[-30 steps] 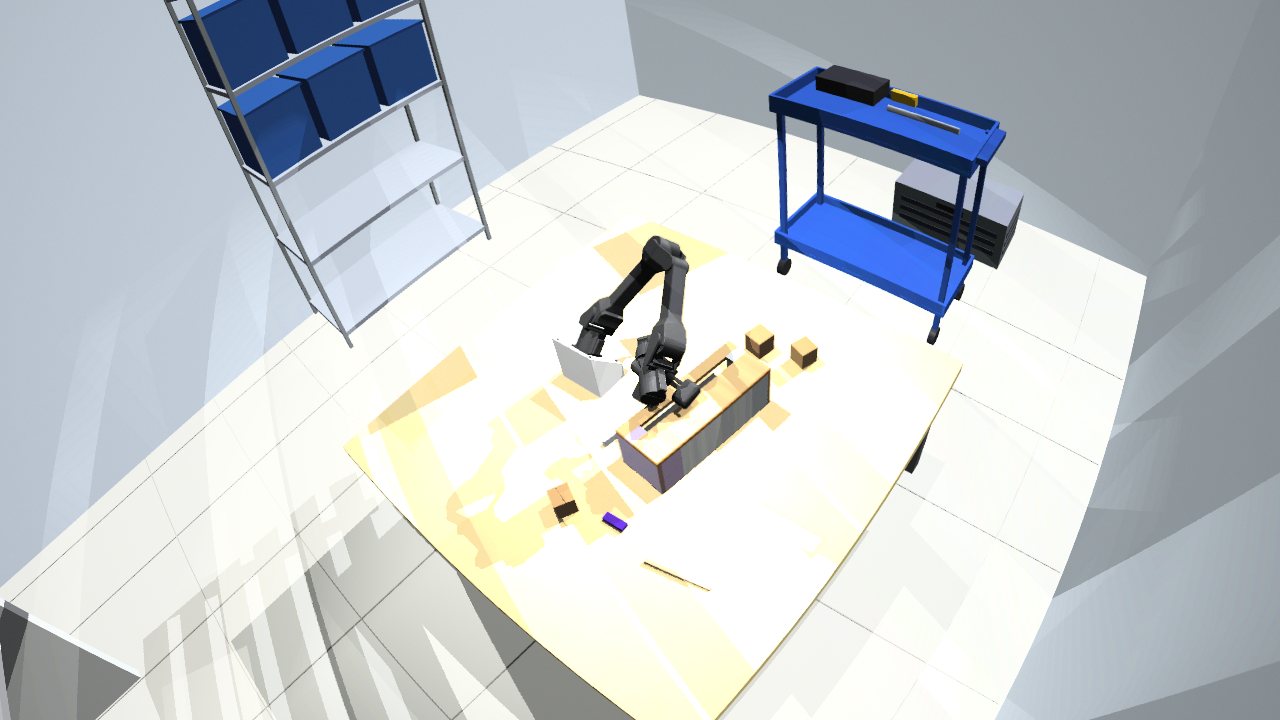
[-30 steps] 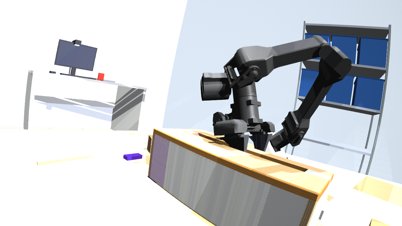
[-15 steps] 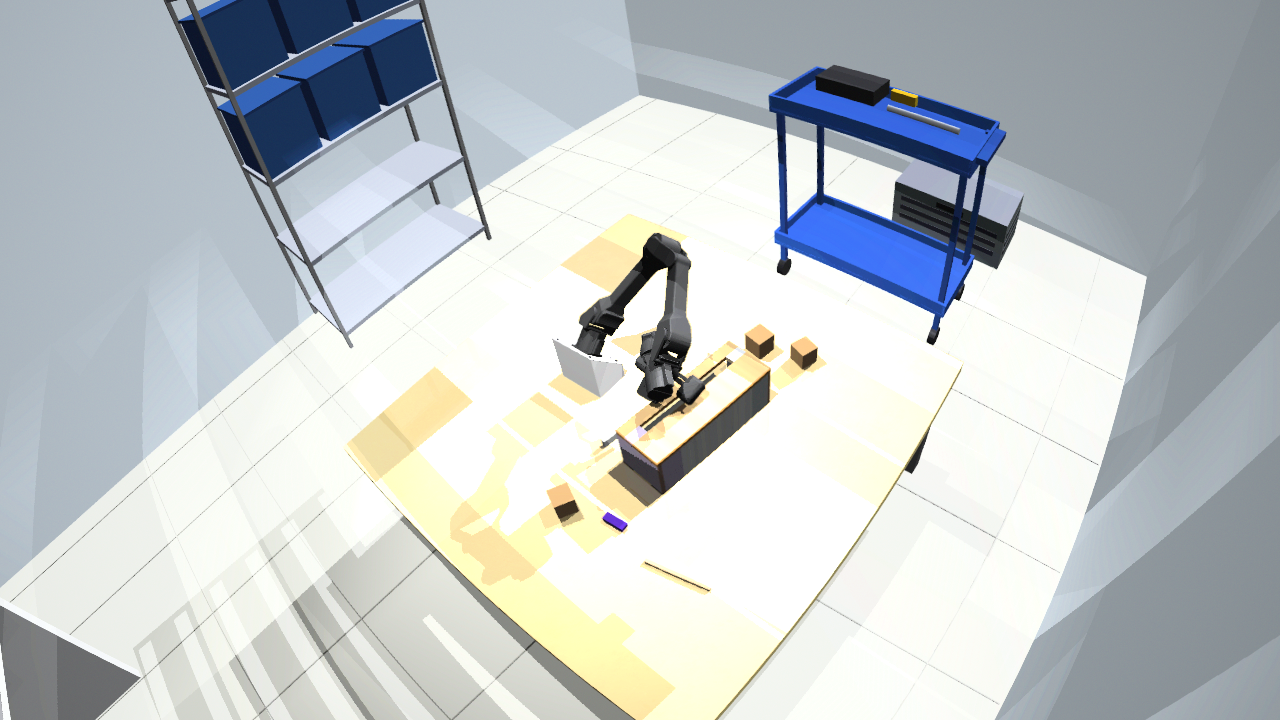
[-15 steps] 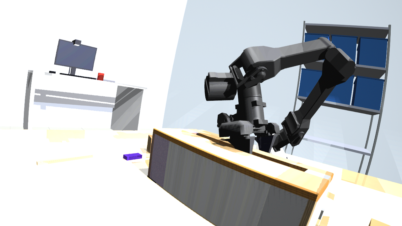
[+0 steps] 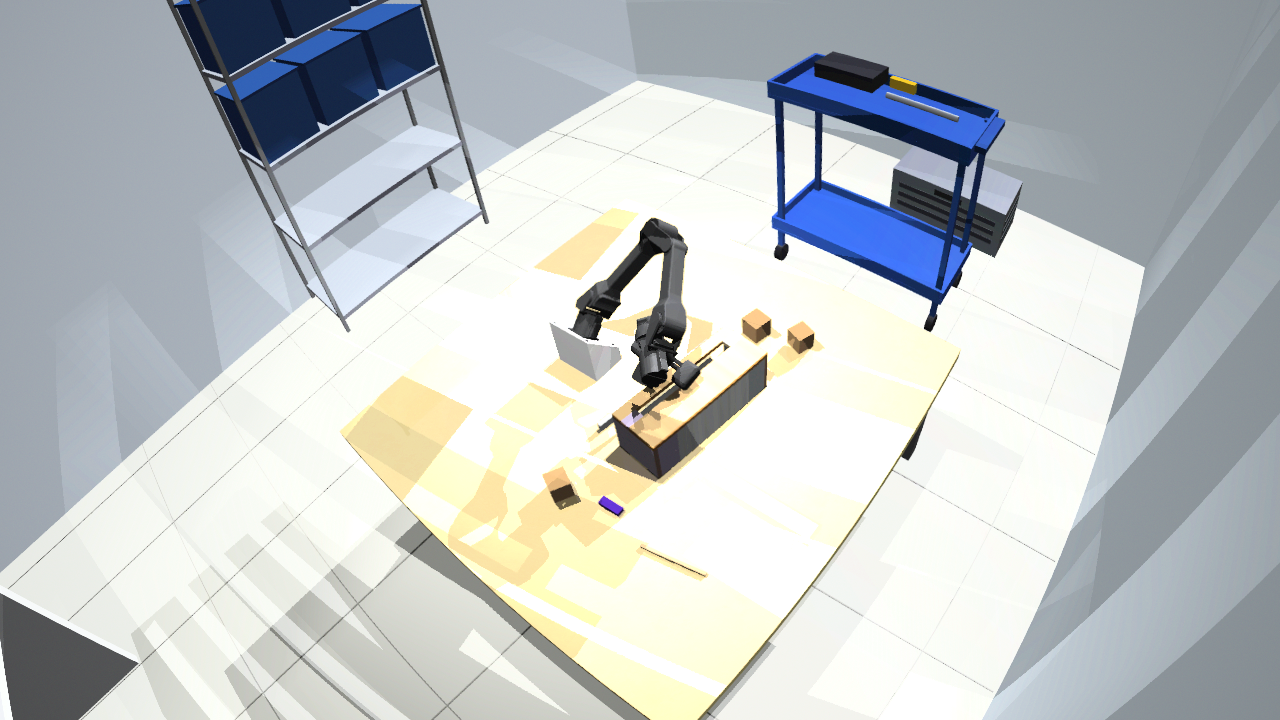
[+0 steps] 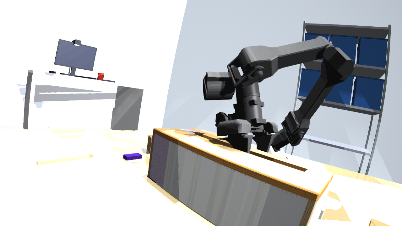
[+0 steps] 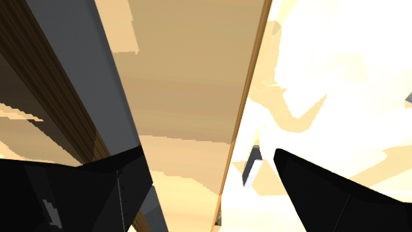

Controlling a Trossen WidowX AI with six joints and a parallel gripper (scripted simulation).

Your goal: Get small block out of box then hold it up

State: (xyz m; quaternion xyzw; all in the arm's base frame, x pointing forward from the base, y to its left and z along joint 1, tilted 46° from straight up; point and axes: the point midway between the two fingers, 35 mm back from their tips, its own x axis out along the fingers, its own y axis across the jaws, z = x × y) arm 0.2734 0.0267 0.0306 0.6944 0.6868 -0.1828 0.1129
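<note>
Now: the long wooden box 3 cm ahead of my gripper tip, 2 cm to the right of it and 3 cm below it. Round my gripper tip: thin stick (30 cm ahead, 36 cm to the right, 9 cm below); small tan block (6 cm ahead, 2 cm to the left); purple piece (9 cm ahead, 34 cm to the right, 8 cm below).
</note>
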